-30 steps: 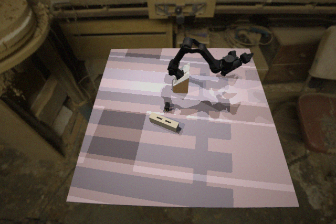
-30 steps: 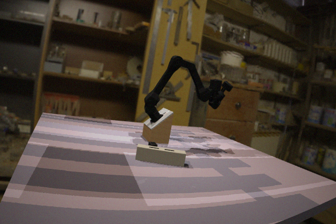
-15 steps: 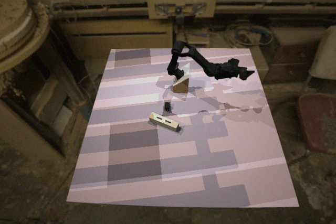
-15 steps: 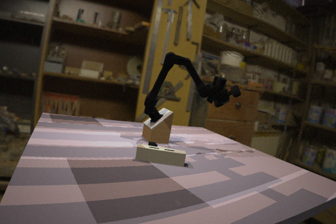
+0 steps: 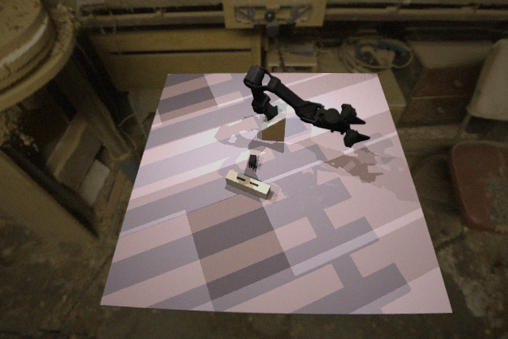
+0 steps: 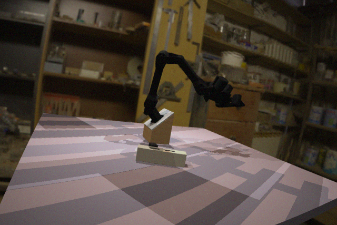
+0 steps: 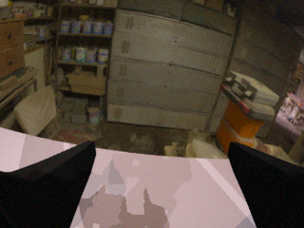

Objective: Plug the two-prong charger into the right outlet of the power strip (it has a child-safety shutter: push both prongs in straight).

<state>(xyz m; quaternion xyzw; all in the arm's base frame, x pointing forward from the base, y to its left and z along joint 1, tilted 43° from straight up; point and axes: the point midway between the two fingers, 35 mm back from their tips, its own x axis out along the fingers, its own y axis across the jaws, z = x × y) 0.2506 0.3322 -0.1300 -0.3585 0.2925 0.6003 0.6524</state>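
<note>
Now: the black two-prong charger 470 mm to the right of my gripper tip, 250 mm below it and 10 mm behind it.
</note>
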